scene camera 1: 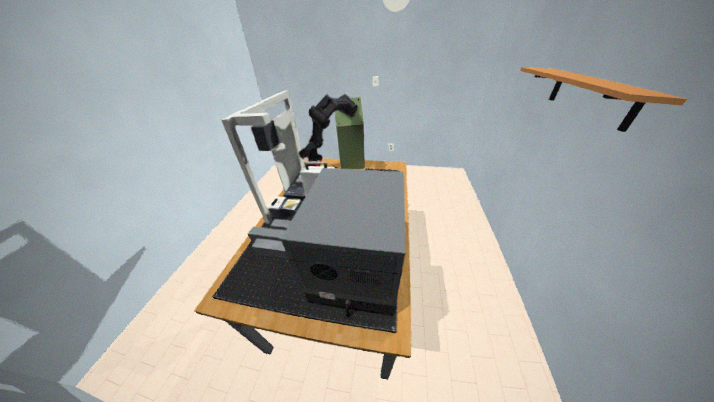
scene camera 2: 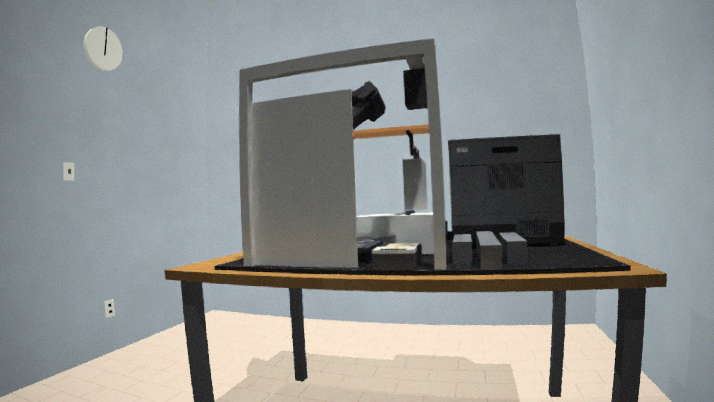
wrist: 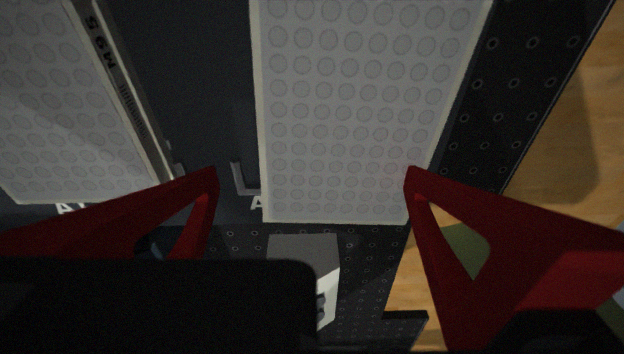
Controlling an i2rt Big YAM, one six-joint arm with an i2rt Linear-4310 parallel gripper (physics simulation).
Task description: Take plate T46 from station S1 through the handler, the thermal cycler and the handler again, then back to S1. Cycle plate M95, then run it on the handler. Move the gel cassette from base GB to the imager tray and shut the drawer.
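Pixels of known places: gripper, fingertip midpoint: (wrist: 311, 176); arm's base, origin of the base link: (scene camera 1: 348, 108).
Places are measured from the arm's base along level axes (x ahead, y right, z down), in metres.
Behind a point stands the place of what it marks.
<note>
My gripper (wrist: 311, 176) {x 0.299, y 0.084, z 0.386 m} (scene camera 1: 315, 163) {x 0.299, y 0.084, z 0.386 m} is open, its red fingertips apart above the near end of a pale well plate (wrist: 350, 110) {x 0.301, y 0.123, z 0.386 m}. The right tip overlaps this plate's right edge in the wrist view; the left tip is to the left of it. The plate lies on a dark deck (wrist: 200, 75) {x 0.363, y 0.100, z 0.405 m}, its label out of view. Plate M95 (wrist: 70, 100) {x 0.404, y 0.072, z 0.389 m} lies on the deck to the left, its label readable. A block with a white and yellow top (scene camera 2: 397, 254) (scene camera 1: 291, 204), possibly the gel cassette on its base, is inside the gantry. The gripper is hidden in scene camera 2.
A grey gantry (scene camera 1: 243, 162) {x 0.829, y -0.049, z 0.049 m} (scene camera 2: 440, 175) {x 0.837, y -0.023, z 0.217 m} with a large panel (scene camera 2: 305, 185) {x 0.486, y 0.144, z 0.223 m} stands beside the arm. A big dark machine (scene camera 1: 355, 210) {x 0.770, y -0.692, z 0.061 m} (scene camera 2: 505, 190) {x 0.811, y -0.495, z 0.255 m} stands nearby, with several grey blocks (scene camera 2: 489, 249) {x 0.944, y -0.075, z 0.409 m} before it. A green column (scene camera 1: 351, 145) {x 0.042, y -0.048, z 0.256 m} is behind. A small pale block (wrist: 303, 252) {x 0.242, y -0.038, z 0.437 m} is beyond the plate.
</note>
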